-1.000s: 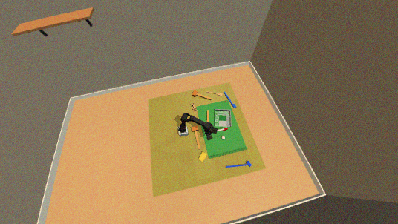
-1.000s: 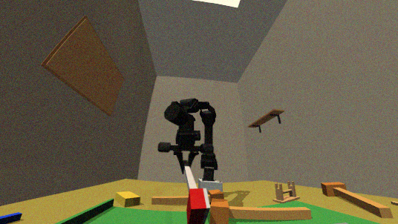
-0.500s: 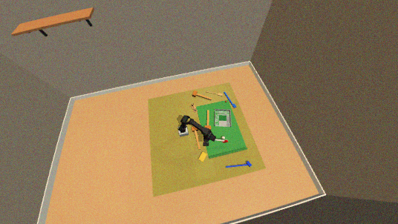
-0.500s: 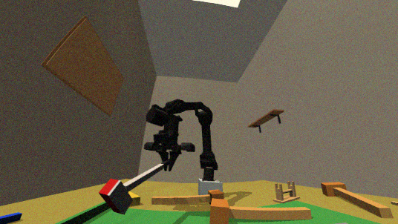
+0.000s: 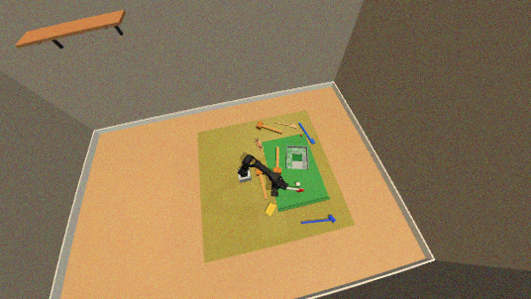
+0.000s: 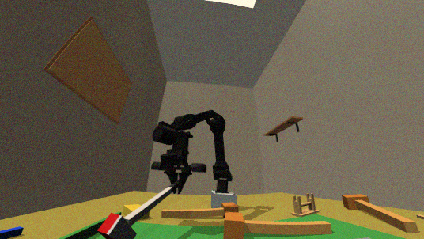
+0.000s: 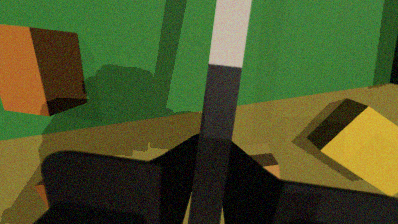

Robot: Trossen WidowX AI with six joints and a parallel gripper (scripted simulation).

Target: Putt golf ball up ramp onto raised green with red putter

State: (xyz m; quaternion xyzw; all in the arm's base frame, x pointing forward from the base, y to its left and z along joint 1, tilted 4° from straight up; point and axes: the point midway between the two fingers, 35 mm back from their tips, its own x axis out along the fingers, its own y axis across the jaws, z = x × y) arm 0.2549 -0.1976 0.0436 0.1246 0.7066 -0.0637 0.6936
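My gripper tip is 110 mm short of the red putter, 30 mm to the left of it and 10 mm above it. Also, from my gripper tip: white golf ball: 220 mm ahead, 80 mm below, 10 mm to the left; yellow block: 160 mm to the right, 90 mm below, 70 mm behind; green mat: 230 mm ahead, 170 mm to the left, 100 mm below.
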